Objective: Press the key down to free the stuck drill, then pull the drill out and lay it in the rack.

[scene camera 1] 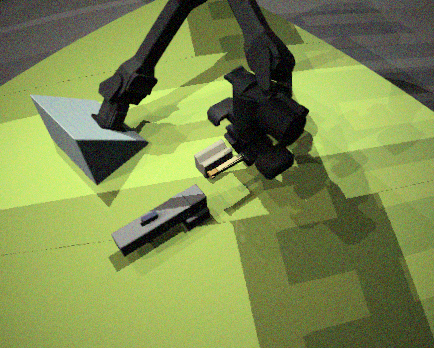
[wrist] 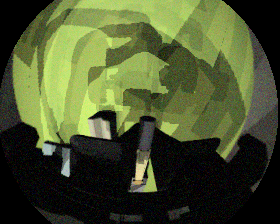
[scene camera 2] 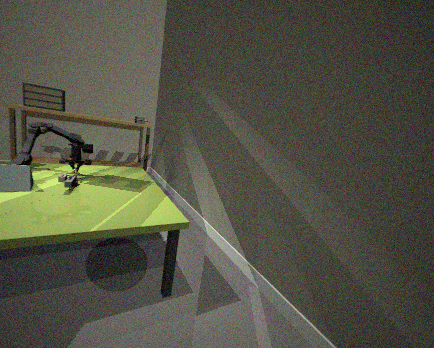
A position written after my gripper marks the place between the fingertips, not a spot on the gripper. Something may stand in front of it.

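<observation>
My gripper [scene camera 1: 248, 163] is carrying a drill [wrist: 147, 124], and you'd see the gripper [wrist: 142, 125] from the wrist as well. There's a rack [scene camera 1: 211, 157] here too.
</observation>
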